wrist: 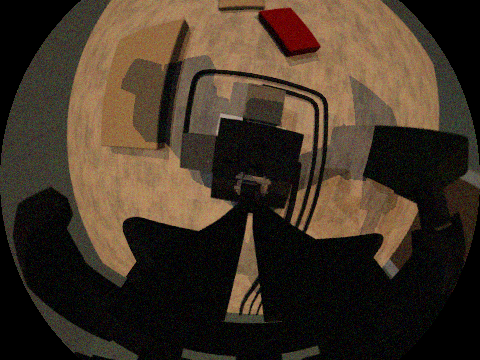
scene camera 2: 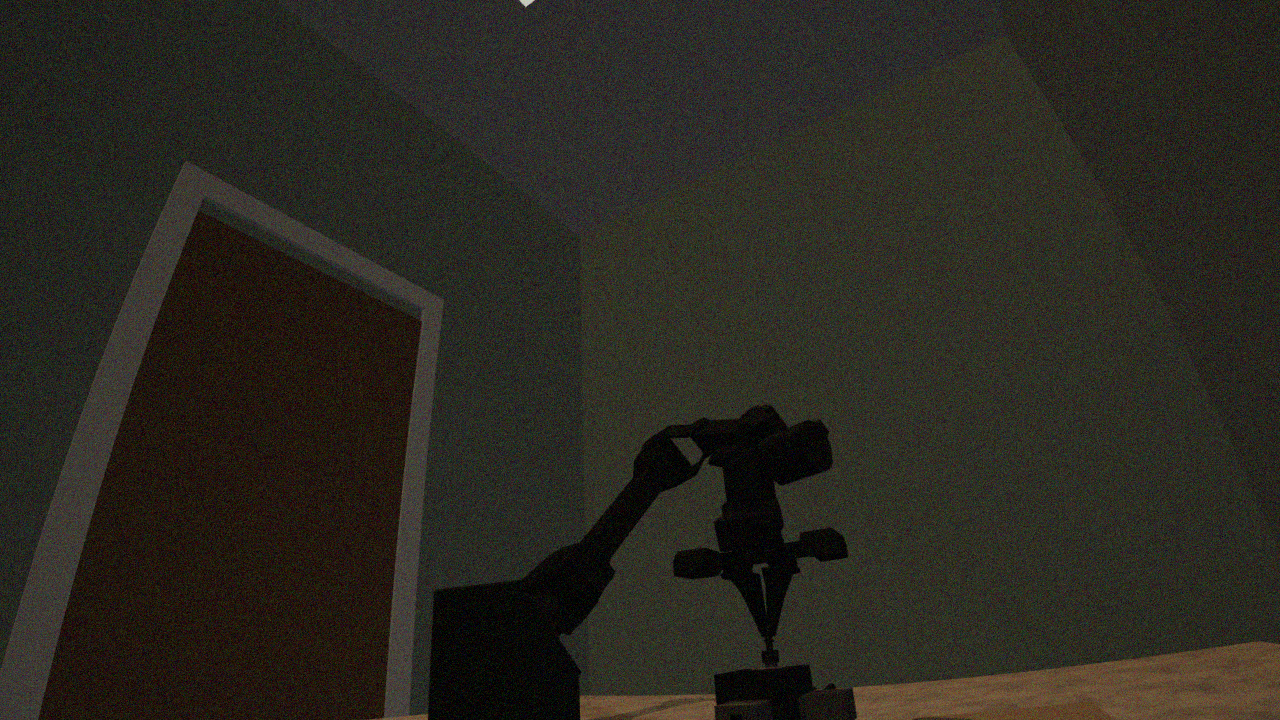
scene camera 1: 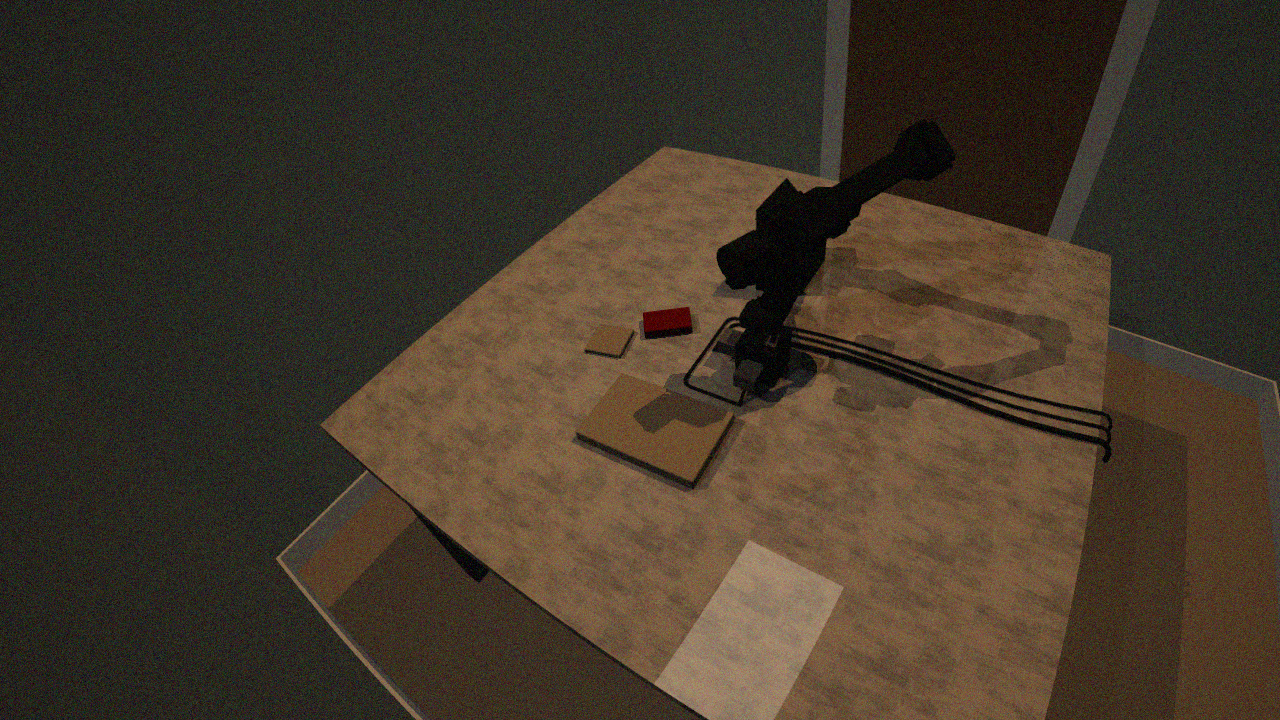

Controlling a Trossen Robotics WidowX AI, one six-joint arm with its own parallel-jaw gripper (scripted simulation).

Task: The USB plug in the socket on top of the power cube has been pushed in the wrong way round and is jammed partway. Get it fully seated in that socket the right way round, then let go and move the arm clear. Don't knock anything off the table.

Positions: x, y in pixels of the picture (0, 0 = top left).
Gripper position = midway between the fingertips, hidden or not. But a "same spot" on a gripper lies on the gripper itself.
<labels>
my gripper: wrist; scene camera 2; scene camera 1 775, 328
red block: wrist; scene camera 1; not seen in scene camera 2 (out of frame)
same spot on my gripper: (scene camera 2: 780, 570) = (wrist: 147, 219)
same spot on red block: (wrist: 292, 35) = (scene camera 1: 677, 320)
</labels>
